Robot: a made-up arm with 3 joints.
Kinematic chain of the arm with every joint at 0, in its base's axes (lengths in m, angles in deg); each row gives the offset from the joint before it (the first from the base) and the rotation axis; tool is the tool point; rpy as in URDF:
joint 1: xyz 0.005 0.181 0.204 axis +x
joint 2: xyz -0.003 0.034 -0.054 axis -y
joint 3: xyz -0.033 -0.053 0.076 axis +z
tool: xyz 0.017 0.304 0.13 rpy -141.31 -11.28 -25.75
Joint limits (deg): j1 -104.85..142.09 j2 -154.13..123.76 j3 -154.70..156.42
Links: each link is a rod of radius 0.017 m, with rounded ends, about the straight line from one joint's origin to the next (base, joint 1, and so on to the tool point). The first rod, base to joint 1, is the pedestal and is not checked.
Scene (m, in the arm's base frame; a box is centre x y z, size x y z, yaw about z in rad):
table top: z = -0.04
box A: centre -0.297 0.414 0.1 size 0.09 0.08 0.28 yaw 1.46
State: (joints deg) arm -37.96 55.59 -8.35
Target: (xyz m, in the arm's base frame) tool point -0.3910 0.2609 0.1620
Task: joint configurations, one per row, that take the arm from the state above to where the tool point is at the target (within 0.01 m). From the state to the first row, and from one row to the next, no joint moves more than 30 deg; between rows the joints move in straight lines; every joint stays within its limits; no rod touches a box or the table.
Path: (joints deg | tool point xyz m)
1: -18.90 29.33 -5.05 | -0.0896 0.4905 0.2363
2: 0.15 3.06 -1.76 | -0.0157 0.4649 0.3561
3: 19.21 -23.20 1.54 | 0.0609 0.4028 0.4347
4: 8.84 -20.02 29.97 | -0.0873 0.4004 0.4383
5: -1.53 -16.85 58.41 | -0.2092 0.3417 0.4250
6: -11.90 -13.68 86.85 | -0.2754 0.2419 0.4217
7: -22.27 -10.50 115.29 | -0.2703 0.1355 0.4452
8: 5.15 5.24 106.51 | -0.3447 0.0814 0.3166
9: 32.57 20.98 97.73 | -0.3860 0.1351 0.1959
10: 59.98 36.73 88.94 | -0.3910 0.2609 0.1620

